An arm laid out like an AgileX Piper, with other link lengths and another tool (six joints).
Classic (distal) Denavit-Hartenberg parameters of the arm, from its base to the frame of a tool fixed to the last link. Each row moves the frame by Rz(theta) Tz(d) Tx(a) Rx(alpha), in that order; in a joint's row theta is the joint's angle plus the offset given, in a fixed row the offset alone. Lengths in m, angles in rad.
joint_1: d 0.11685, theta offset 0, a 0, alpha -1.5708
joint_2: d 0, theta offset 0.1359, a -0.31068, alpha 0
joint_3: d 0, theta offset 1.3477, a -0.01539, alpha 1.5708
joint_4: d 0.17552, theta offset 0, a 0, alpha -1.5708
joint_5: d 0, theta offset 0, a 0, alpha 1.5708
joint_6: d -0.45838, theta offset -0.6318, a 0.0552, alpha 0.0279
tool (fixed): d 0.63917, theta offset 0, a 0, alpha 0
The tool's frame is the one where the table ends.
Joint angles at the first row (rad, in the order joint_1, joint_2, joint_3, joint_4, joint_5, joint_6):
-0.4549, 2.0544, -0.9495, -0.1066, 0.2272, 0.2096
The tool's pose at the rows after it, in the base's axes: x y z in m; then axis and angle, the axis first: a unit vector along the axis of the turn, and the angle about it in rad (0 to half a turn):
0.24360 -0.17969 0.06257 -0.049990 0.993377 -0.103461 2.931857
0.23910 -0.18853 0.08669 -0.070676 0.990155 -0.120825 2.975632
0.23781 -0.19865 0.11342 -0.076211 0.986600 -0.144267 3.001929
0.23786 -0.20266 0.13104 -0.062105 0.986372 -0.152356 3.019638
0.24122 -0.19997 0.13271 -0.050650 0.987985 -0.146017 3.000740
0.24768 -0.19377 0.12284 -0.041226 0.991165 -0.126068 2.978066
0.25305 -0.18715 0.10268 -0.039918 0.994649 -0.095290 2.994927
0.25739 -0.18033 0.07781 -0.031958 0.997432 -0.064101 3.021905
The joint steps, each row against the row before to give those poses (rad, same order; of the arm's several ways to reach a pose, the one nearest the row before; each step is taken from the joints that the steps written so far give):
0.0000, -0.0391, -0.0374, -0.0468, 0.1370, 0.0001
0.0000, -0.0453, -0.0648, -0.0593, 0.1346, -0.0027
0.0000, -0.0400, -0.0830, -0.0512, 0.1269, 0.0101
0.0000, -0.0151, -0.0796, -0.0071, 0.1051, 0.0145
0.0000, -0.0020, -0.0178, 0.0294, 0.0080, 0.0007
0.0000, 0.0207, 0.0023, 0.0598, -0.0276, -0.0172
0.0000, 0.0562, 0.0000, 0.0673, -0.0159, -0.0399
0.0000, 0.0724, 0.0000, 0.0620, -0.0210, -0.0254

